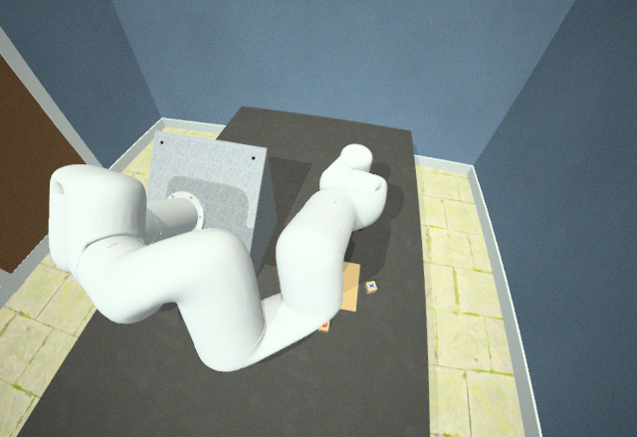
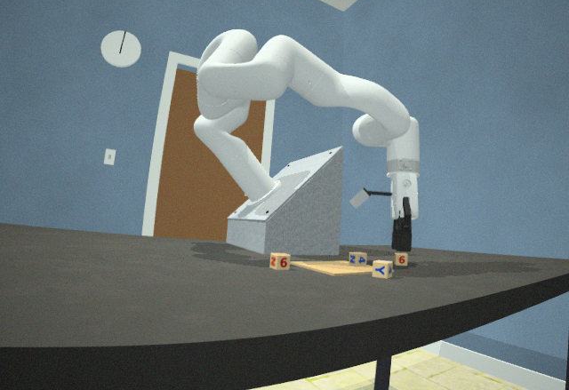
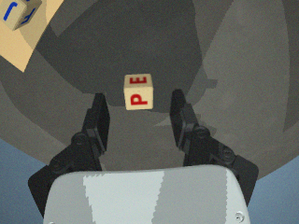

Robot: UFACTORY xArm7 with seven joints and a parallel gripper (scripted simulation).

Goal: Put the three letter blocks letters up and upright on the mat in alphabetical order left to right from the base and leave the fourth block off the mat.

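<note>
Now: hand 180 mm to the left of the tan mat, 50 mm above it and 10 mm past it. Round my hand: block: 140 mm to the right, 30 mm below.
</note>
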